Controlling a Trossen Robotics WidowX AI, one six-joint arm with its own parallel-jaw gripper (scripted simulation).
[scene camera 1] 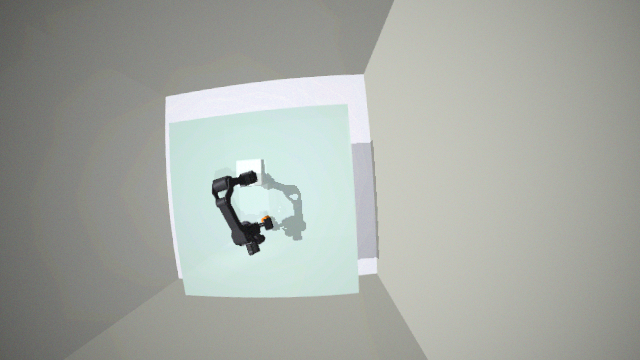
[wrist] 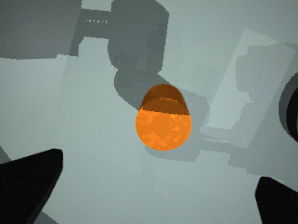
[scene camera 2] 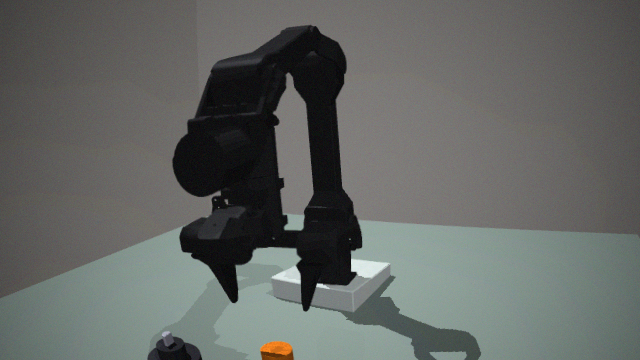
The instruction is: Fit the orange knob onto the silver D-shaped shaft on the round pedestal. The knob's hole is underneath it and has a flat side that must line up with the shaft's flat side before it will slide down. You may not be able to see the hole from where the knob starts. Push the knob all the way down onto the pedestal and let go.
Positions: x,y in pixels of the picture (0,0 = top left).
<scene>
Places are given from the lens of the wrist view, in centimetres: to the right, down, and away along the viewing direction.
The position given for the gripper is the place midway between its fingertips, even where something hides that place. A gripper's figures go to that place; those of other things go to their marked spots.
gripper (wrist: pixel 160 173): 0, 3, 10
orange knob (wrist: pixel 163 122): 1, 1, 16
</scene>
